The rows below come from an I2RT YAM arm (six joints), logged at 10 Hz.
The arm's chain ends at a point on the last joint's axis. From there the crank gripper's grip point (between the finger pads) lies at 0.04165 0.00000 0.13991 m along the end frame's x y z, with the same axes.
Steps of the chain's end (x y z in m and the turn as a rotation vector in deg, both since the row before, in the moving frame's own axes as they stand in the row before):
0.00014 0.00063 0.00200 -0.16 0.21 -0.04
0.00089 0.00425 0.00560 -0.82 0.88 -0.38
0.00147 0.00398 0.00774 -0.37 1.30 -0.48
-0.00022 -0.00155 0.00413 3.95 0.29 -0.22
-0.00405 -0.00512 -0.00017 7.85 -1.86 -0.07
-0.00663 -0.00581 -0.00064 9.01 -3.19 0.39
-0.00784 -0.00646 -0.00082 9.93 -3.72 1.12
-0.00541 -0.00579 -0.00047 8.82 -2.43 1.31
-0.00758 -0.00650 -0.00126 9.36 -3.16 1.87
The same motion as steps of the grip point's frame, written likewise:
0.00065 0.00099 0.00185 -0.16 0.21 -0.04
0.00304 0.00596 0.00493 -0.82 0.88 -0.38
0.00464 0.00452 0.00676 -0.37 1.30 -0.48
0.00047 -0.01134 0.00358 3.95 0.29 -0.22
-0.00861 -0.02437 -0.00021 7.85 -1.86 -0.07
-0.01437 -0.02764 -0.00025 9.01 -3.19 0.39
-0.01673 -0.03008 -0.00045 9.93 -3.72 1.12
-0.01112 -0.02649 -0.00042 8.82 -2.43 1.31
-0.01497 -0.02820 -0.00094 9.36 -3.16 1.87

